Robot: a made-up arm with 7 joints. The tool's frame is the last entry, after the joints.
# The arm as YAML. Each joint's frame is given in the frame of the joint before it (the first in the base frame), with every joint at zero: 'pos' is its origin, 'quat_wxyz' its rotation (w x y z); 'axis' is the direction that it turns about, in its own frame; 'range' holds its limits. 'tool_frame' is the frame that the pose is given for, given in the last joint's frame.
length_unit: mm
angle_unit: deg
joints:
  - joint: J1
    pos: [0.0, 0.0, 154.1]
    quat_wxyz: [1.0, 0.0, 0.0, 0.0]
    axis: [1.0, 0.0, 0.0]
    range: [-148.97, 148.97]
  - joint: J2
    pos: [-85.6, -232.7, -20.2]
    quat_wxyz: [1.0, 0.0, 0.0, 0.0]
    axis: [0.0, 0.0, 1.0]
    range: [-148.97, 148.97]
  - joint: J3
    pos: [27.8, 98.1, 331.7]
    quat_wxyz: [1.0, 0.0, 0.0, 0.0]
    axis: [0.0, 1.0, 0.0]
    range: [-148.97, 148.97]
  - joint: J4
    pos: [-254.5, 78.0, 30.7]
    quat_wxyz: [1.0, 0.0, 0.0, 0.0]
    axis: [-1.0, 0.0, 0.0]
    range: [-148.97, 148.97]
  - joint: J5
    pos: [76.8, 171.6, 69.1]
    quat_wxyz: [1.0, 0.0, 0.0, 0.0]
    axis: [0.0, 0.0, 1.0]
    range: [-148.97, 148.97]
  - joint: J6
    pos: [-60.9, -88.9, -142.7]
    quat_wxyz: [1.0, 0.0, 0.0, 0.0]
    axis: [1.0, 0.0, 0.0]
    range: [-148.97, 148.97]
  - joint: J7
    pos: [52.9, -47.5, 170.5]
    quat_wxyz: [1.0, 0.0, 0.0, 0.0]
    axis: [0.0, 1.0, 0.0]
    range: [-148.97, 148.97]
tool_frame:
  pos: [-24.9, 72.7, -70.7]
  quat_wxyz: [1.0, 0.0, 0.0, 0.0]
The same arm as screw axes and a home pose.
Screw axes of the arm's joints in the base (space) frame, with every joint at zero. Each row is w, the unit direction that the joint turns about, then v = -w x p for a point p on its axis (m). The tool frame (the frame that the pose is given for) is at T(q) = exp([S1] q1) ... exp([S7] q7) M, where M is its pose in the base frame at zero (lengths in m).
S1: w 1 0 0 v 0.0000 0.1541 0.0000
S2: w 0 0 1 v -0.2327 0.0856 0.0000
S3: w 0 1 0 v -0.4656 0.0000 -0.0578
S4: w -1 0 0 v 0.0000 -0.4963 -0.0566
S5: w 0 0 1 v 0.1150 0.2355 0.0000
S6: w 1 0 0 v 0.0000 0.4227 -0.0261
S7: w 0 1 0 v -0.5932 0.0000 -0.2435
M: xyz -0.2684 0.0513 0.5225 (m) rpy 0.0000 0.0000 0.0000 (rad, as in URDF)
Joint limits (rad, base to tool): -2.6000..2.6000 -2.6000..2.6000 -2.6000..2.6000 -2.6000..2.6000 -2.6000..2.6000 -2.6000..2.6000 -2.6000..2.6000

